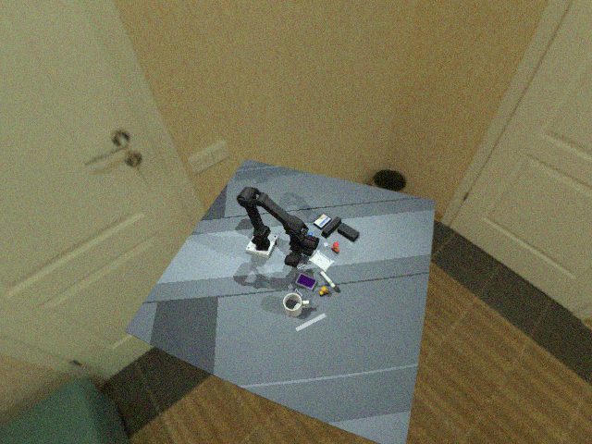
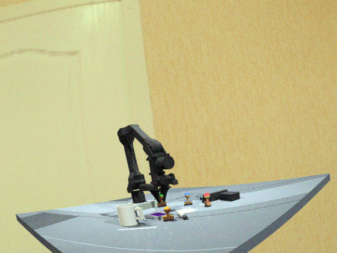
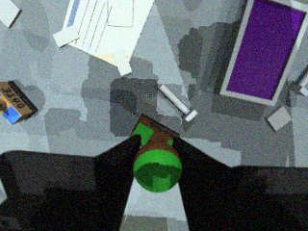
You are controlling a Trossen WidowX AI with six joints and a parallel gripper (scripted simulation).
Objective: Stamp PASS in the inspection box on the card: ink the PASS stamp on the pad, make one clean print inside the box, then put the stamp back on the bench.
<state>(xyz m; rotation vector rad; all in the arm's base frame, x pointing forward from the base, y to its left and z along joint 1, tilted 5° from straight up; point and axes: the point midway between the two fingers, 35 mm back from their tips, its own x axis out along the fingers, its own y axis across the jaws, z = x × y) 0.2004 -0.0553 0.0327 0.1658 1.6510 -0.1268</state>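
The purple ink pad is 60 mm ahead of my gripper tip, 110 mm to the right of it and 40 mm below it. From my gripper tip the other things lie so: white card: 120 mm ahead, 30 mm to the left, 50 mm below; blue-knobbed stamp: 40 mm ahead, 150 mm to the left, 30 mm below; green-knobbed stamp: right at my gripper tip.
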